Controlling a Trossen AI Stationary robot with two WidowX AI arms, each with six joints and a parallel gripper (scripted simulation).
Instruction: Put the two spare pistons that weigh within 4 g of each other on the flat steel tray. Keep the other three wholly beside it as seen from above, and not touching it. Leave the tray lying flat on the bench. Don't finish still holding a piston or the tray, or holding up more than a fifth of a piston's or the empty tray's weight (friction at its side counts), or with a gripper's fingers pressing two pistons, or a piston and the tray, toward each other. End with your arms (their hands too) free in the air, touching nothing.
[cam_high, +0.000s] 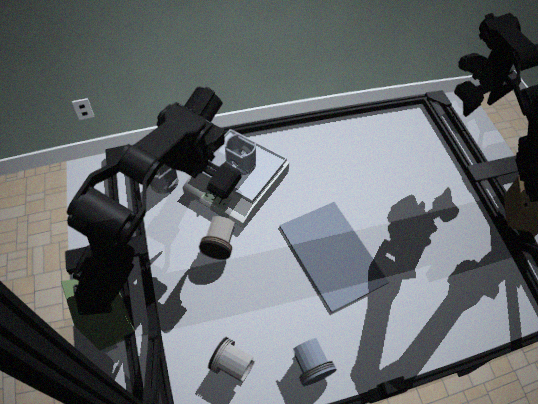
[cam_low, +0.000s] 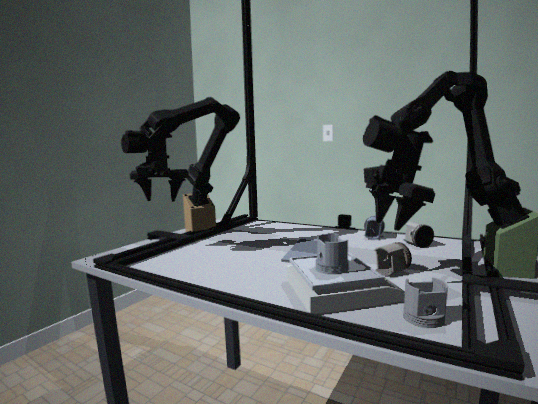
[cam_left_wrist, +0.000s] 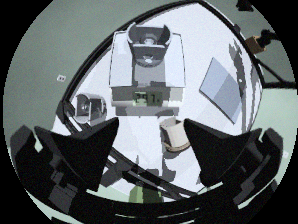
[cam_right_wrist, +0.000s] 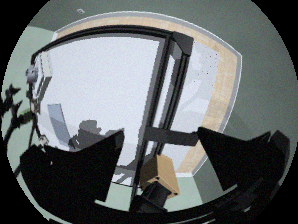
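Now: left hand 10 cm short of the white scale, 10 cm to the left of it and 13 cm above it. Round my left hand: flat steel tray (17 cm behind, 25 cm to the right, 17 cm below).
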